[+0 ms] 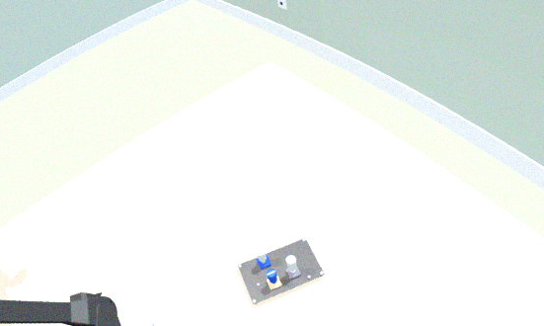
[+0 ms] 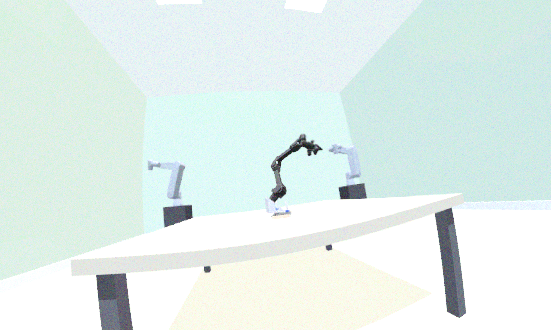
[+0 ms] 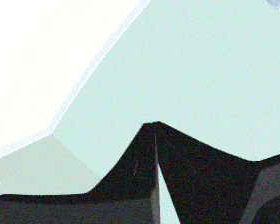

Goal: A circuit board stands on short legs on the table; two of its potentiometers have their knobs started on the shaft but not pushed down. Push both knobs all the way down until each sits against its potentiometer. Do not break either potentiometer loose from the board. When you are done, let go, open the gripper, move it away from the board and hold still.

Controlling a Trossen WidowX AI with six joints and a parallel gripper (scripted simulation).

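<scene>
My gripper tip is 42 cm short of the blue knob, 52 cm to the left of it and 40 cm above it. Round my gripper tip: white knob 47 cm ahead, 53 cm to the right, 39 cm below.
</scene>
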